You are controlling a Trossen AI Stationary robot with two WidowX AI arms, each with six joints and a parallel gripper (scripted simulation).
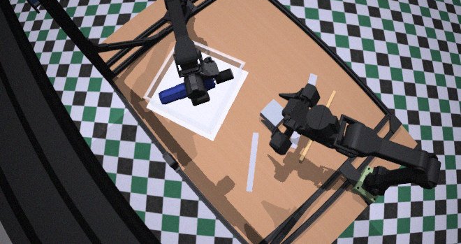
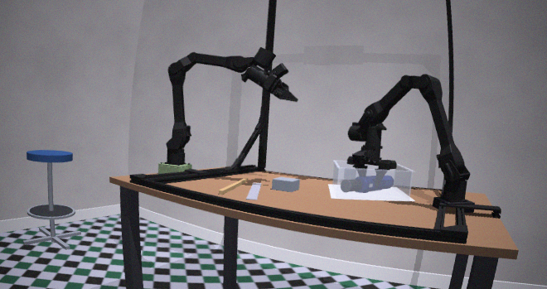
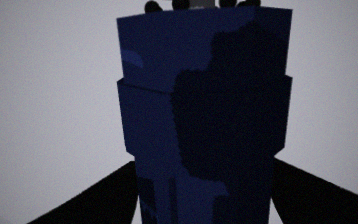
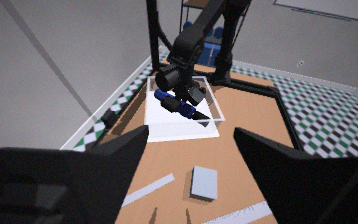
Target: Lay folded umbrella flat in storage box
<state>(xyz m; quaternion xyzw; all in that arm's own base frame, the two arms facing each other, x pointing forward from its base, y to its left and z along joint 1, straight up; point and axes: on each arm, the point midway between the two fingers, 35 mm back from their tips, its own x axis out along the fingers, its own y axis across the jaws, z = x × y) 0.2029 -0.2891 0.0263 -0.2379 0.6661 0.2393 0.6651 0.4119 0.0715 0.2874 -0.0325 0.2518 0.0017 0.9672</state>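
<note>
Now: the clear storage box 10 mm below my left hand. Also, from my left hand: wooden stick 410 mm to the right, 210 mm ahead, 50 mm below; then folded umbrella 20 mm below; then grey block 270 mm to the right, 120 mm ahead, 40 mm below.
</note>
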